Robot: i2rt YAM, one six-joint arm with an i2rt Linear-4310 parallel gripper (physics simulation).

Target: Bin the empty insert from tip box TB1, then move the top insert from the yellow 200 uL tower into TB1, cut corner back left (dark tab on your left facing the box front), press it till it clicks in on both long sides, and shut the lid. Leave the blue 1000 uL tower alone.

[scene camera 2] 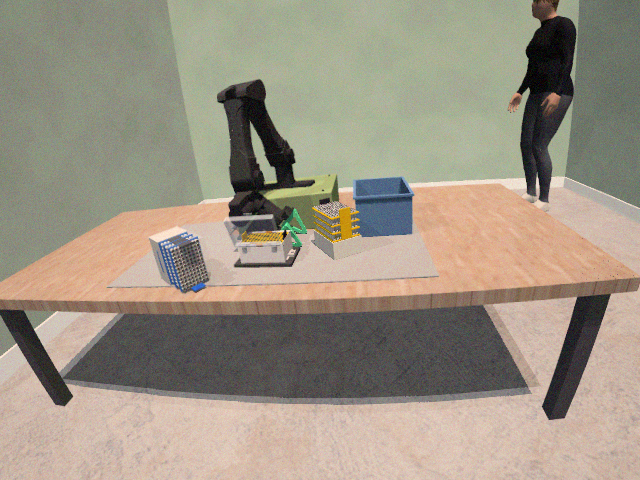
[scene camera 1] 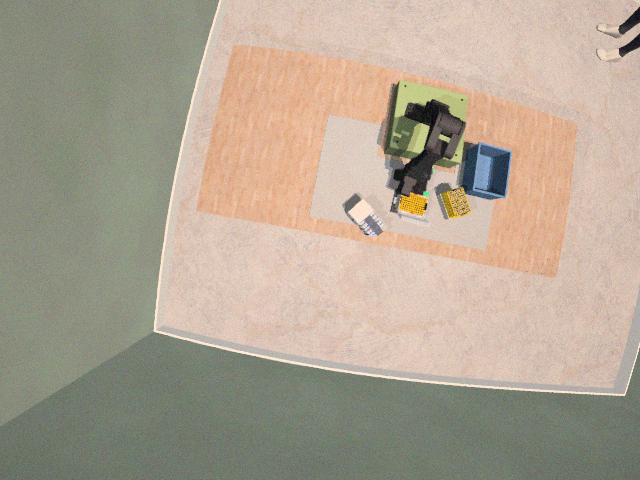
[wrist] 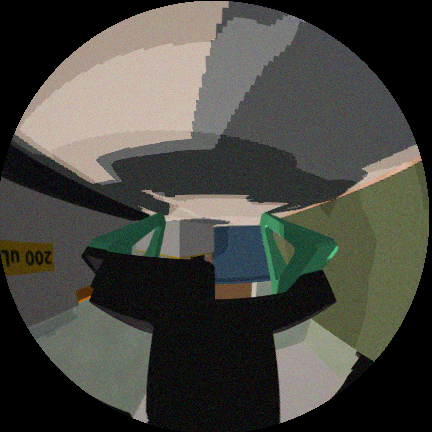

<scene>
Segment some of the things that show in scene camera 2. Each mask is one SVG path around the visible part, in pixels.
My gripper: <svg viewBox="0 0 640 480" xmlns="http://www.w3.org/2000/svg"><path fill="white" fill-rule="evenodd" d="M267 200L263 205L264 210L260 209L256 215L259 212L264 215L273 214L278 231L290 230L291 236L297 242L292 242L292 245L294 247L301 247L302 243L295 232L306 234L307 229L297 210L289 206L285 206L281 210L271 201ZM294 217L297 219L302 230L289 224Z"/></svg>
A white and blue tip rack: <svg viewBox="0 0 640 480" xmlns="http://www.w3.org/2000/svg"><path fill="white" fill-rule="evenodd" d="M149 236L148 239L161 279L184 297L188 297L216 283L204 237L178 226Z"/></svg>
</scene>
